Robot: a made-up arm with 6 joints. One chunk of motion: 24 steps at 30 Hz.
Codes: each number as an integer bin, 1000 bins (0 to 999) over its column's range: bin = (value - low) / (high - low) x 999, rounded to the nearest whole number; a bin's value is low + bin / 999 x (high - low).
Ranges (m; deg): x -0.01..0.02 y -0.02..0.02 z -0.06..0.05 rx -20..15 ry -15..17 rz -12..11
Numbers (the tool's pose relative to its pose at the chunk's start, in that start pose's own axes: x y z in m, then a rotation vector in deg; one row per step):
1: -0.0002 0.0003 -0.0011 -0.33 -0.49 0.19
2: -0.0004 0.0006 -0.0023 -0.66 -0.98 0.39
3: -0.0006 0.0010 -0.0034 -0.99 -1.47 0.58
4: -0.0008 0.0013 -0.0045 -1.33 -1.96 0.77
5: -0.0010 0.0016 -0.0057 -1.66 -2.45 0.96
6: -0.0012 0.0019 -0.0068 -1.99 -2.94 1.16
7: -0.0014 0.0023 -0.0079 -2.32 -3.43 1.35
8: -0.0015 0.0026 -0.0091 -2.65 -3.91 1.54
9: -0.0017 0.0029 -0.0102 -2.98 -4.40 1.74
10: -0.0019 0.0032 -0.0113 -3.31 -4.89 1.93
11: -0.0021 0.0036 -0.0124 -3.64 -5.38 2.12
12: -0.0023 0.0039 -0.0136 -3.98 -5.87 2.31
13: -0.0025 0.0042 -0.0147 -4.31 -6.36 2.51
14: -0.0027 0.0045 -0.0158 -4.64 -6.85 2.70
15: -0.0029 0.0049 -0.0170 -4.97 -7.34 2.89
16: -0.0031 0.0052 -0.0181 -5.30 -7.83 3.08
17: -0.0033 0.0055 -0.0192 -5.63 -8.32 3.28
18: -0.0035 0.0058 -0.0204 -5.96 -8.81 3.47
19: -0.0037 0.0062 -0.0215 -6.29 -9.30 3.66
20: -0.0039 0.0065 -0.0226 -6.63 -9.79 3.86
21: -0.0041 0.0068 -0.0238 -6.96 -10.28 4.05
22: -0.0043 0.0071 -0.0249 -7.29 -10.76 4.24
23: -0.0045 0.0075 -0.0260 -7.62 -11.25 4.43
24: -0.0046 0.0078 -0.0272 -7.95 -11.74 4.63
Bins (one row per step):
1: 326 507 535 561 453 529
2: 320 514 524 552 438 538
3: 313 524 514 543 422 546
4: 306 532 504 533 407 555
5: 300 539 493 523 392 563
6: 293 547 483 514 376 572
7: 286 557 473 505 361 580
8: 283 564 462 495 346 588
9: 276 572 452 486 331 597
10: 270 579 442 476 316 605
11: 263 589 432 467 300 613
12: 256 597 421 457 285 622
13: 250 604 411 448 270 630
14: 243 612 401 438 254 638
15: 236 622 391 429 239 647
16: 230 629 381 420 224 655
17: 223 637 371 410 209 664
18: 216 644 360 401 193 672
19: 210 654 350 391 178 680
20: 203 662 340 382 163 689
21: 196 669 329 372 147 697
22: 190 677 319 363 132 705
23: 183 687 309 353 117 714
24: 180 694 298 344 102 722

